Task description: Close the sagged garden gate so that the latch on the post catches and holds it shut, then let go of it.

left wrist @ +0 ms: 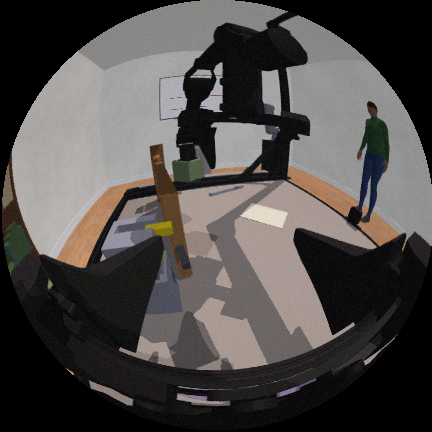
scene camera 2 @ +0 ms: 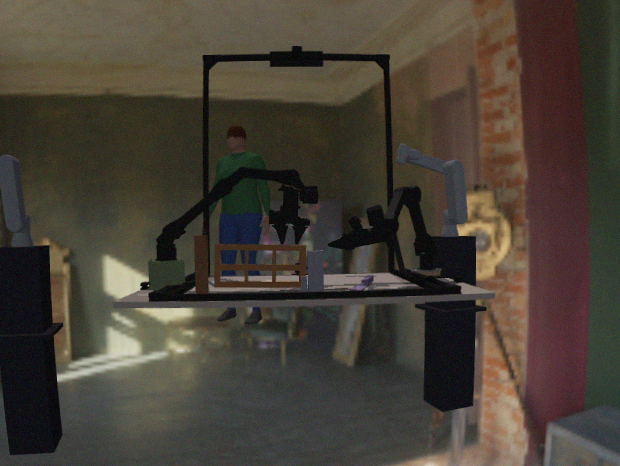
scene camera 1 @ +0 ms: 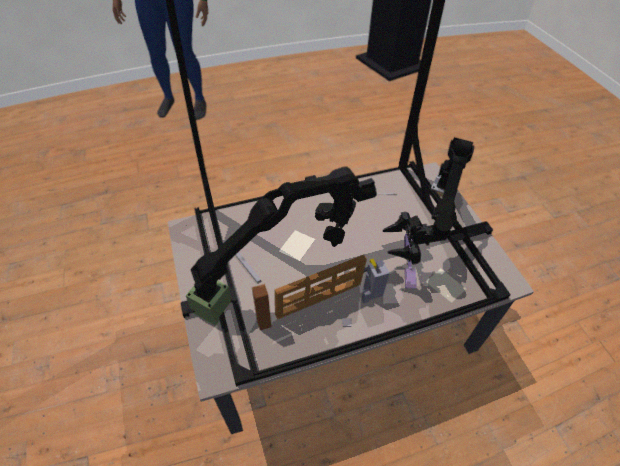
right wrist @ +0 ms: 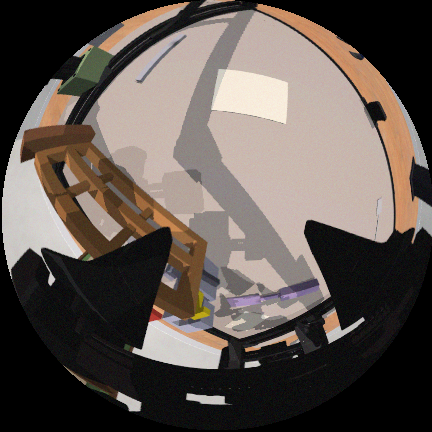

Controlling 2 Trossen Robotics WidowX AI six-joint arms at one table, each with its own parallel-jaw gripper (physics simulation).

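Where they show: left gripper, fingertip midpoint: (left wrist: 230,239) (scene camera 2: 329,244) (scene camera 1: 385,241) (right wrist: 260,333); right gripper, fingertip midpoint: (left wrist: 239,171) (scene camera 2: 289,244) (right wrist: 240,230); left arm's base at its link origin: (scene camera 2: 426,269) (scene camera 1: 445,184); right arm's base at its link origin: (left wrist: 187,158) (scene camera 2: 166,260) (scene camera 1: 207,290).
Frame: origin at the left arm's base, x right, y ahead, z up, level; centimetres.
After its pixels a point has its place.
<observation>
The brown gate (scene camera 1: 320,275) {x 23.4, y 76.2, z 13.7 cm} (scene camera 2: 260,247) {x 22.4, y 76.0, z 12.6 cm} (left wrist: 176,215) {x 14.3, y 62.0, z 10.1 cm} (right wrist: 195,280) {x 15.2, y 62.3, z 8.0 cm} stands upright between the brown hinge post (scene camera 1: 261,308) {x 34.6, y 93.6, z 10.7 cm} (scene camera 2: 200,265) {x 34.2, y 93.2, z 7.0 cm} (right wrist: 60,139) {x 34.9, y 89.7, z 7.2 cm} and the grey-blue latch post (scene camera 1: 379,285) {x 6.5, y 65.1, z 4.9 cm} (scene camera 2: 315,270) {x 6.5, y 65.3, z 4.6 cm} (left wrist: 165,298) {x 7.6, y 60.4, z 1.9 cm}. Its free end is close beside the latch post. The yellow latch (scene camera 1: 373,263) {x 10.8, y 61.9, z 10.8 cm} (left wrist: 162,228) {x 11.0, y 60.8, z 10.7 cm} (right wrist: 201,312) {x 12.0, y 61.1, z 10.8 cm} reaches to the gate's top edge; I cannot tell whether it has caught. My left gripper (scene camera 1: 389,240) {x 10.3, y 53.1, z 13.0 cm} (left wrist: 230,239) {x 10.3, y 53.1, z 13.0 cm} is open and empty, near the latch post. My right gripper (scene camera 1: 326,227) (scene camera 2: 290,242) {x 25.4, y 58.8, z 13.0 cm} (right wrist: 240,230) {x 25.4, y 58.8, z 13.0 cm} is open and empty, above and behind the free end.
A purple object (scene camera 1: 410,278) {x -1.7, y 52.2, z -2.2 cm} (scene camera 2: 364,283) {x 0.8, y 45.0, z -1.6 cm} (right wrist: 242,300) {x -1.5, y 52.5, z -2.2 cm} lies right of the latch post. A cream sheet (scene camera 1: 297,245) {x 41.5, y 57.5, z -2.6 cm} (left wrist: 264,215) {x 40.7, y 57.2, z -2.6 cm} (right wrist: 252,95) {x 40.9, y 57.2, z -2.6 cm} and a grey bar (scene camera 1: 249,269) {x 51.2, y 75.9, z -1.8 cm} (left wrist: 226,190) {x 51.3, y 74.6, z -2.4 cm} (right wrist: 160,57) {x 51.1, y 74.7, z -2.3 cm} lie behind the gate. A green block (scene camera 1: 209,303) {x 50.9, y 98.5, z 8.0 cm} (scene camera 2: 166,273) {x 49.4, y 97.9, z 3.7 cm} is under my right arm's base.
</observation>
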